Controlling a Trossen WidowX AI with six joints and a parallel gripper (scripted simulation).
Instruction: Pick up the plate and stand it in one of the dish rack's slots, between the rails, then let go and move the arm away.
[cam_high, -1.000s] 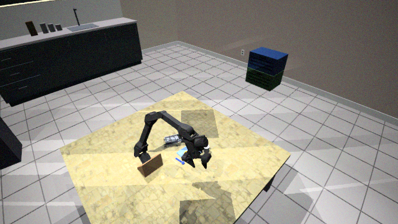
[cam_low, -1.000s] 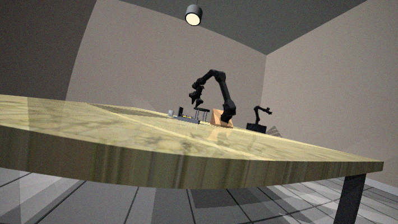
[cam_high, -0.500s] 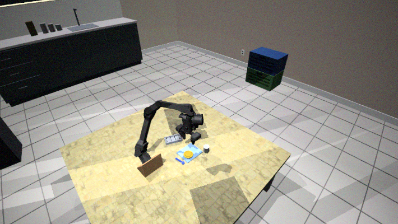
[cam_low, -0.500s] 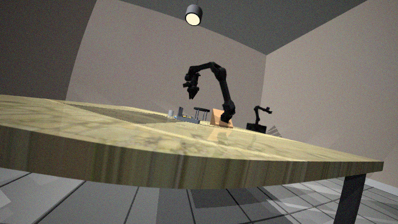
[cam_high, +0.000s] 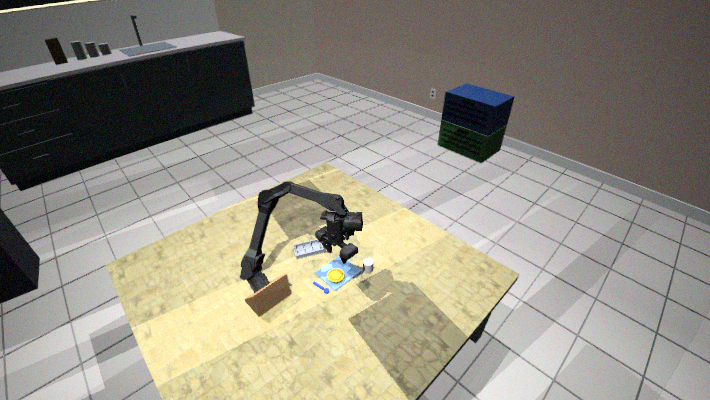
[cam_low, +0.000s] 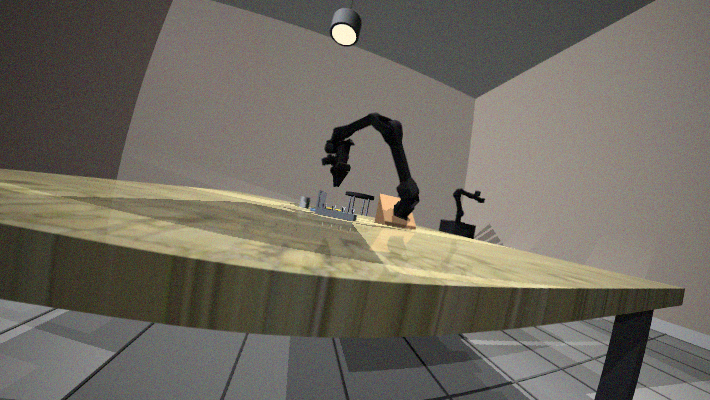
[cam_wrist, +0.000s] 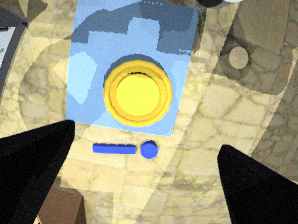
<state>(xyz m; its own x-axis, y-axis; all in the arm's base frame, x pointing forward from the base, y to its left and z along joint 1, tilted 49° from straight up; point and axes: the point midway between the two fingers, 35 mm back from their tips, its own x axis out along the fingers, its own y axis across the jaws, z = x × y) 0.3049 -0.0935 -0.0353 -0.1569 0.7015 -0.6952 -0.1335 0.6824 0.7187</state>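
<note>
Right now my gripper tip is 1 cm past the yellow plate, 1 cm to the right of it and 11 cm above it. Also, from my gripper tip: light blue mat 2 cm ahead, 3 cm to the left, 12 cm below; then blue spoon 8 cm behind, 1 cm to the right, 12 cm below; then white cup 13 cm ahead, 4 cm to the right, 10 cm below.
</note>
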